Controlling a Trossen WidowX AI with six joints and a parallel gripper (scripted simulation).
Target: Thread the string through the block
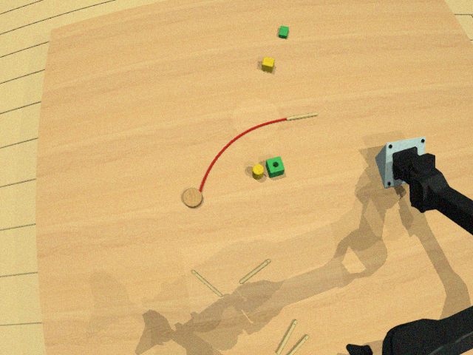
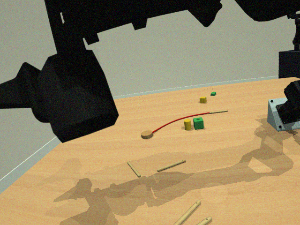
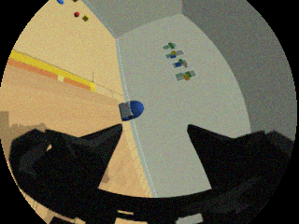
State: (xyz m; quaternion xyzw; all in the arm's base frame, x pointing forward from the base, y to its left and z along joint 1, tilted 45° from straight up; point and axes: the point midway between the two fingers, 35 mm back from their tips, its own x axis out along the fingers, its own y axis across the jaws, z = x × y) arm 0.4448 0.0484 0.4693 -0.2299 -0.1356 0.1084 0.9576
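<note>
Right now my gripper tip is 450 mm to the left of the green block, 290 mm above it and 210 mm past it. The rest, counted from my gripper tip: round wooden button 430 mm to the right, 300 mm below, 30 mm behind; yellow cylinder 450 mm to the right, 290 mm below, 180 mm behind; thin stick 560 mm to the right, 300 mm below, 300 mm behind.
</note>
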